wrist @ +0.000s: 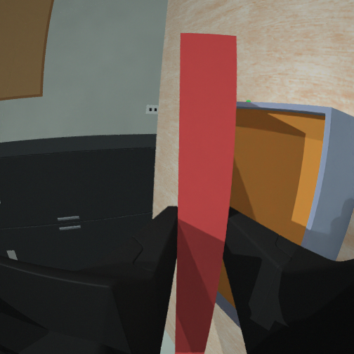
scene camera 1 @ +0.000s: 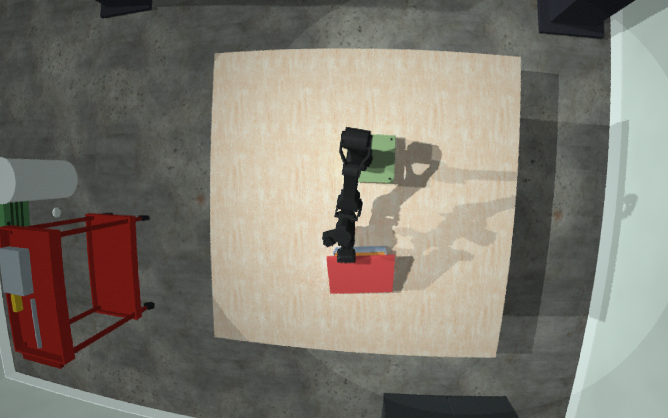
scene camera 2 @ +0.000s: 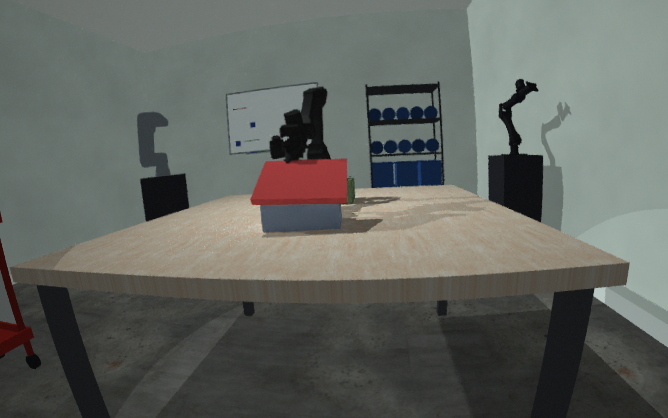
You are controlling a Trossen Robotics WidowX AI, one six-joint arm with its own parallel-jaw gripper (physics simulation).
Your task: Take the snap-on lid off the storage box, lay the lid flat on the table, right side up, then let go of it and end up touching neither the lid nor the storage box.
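Note:
The red lid (scene camera 1: 361, 276) (scene camera 2: 302, 183) (wrist: 207, 125) is tilted over the storage box. Its edge on the arm's side is raised, and its opposite edge is low at the box's top, where I cannot tell if it still touches. The blue-grey storage box (scene camera 1: 371, 249) (scene camera 2: 302, 218) (wrist: 342, 137) stands upright on the table, with its orange inside showing through the gap in the wrist view. My gripper (scene camera 1: 346, 259) (wrist: 198, 215) is shut on the lid's raised edge, near the left end in scene camera 1. The lid partly hides the gripper in scene camera 2.
The wooden table (scene camera 1: 270, 100) (scene camera 2: 320, 260) carries the box. A green block (scene camera 1: 384, 172) (scene camera 2: 351, 190) is on the table by the arm's base, behind the box in scene camera 2. A red cart (scene camera 1: 114, 265) stands on the floor off the table's left side.

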